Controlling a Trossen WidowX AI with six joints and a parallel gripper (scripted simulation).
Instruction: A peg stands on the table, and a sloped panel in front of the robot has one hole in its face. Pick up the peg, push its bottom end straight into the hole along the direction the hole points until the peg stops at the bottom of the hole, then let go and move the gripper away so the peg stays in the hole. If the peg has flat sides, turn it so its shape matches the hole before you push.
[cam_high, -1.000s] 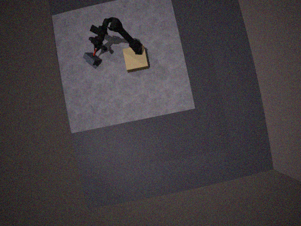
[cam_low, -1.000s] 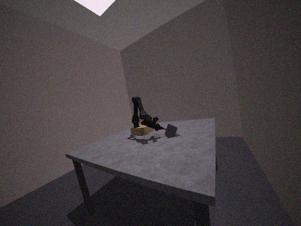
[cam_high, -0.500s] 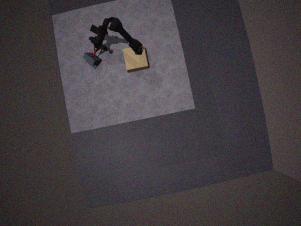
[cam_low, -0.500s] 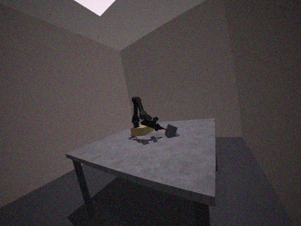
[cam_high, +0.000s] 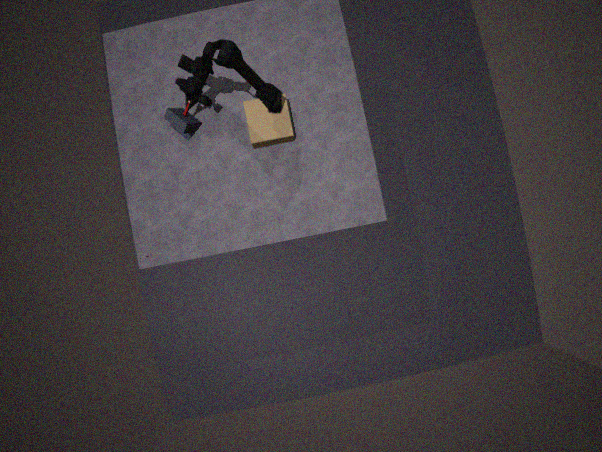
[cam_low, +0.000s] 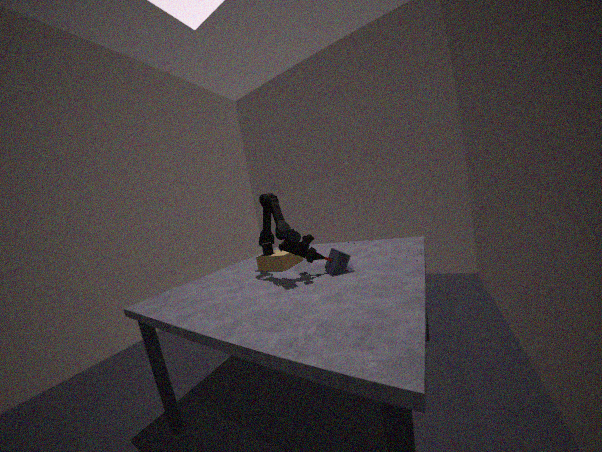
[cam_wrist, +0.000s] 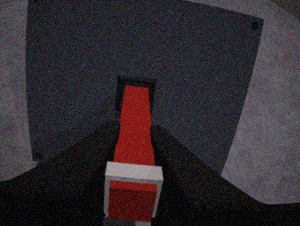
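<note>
Now: gripper tip 50 mm to the right of the dark sloped panel, 40 mm short of it and 40 mm above it. From my gripper tip the other things lie so: red square peg 10 mm to the right, 10 mm behind, 10 mm above.
</note>
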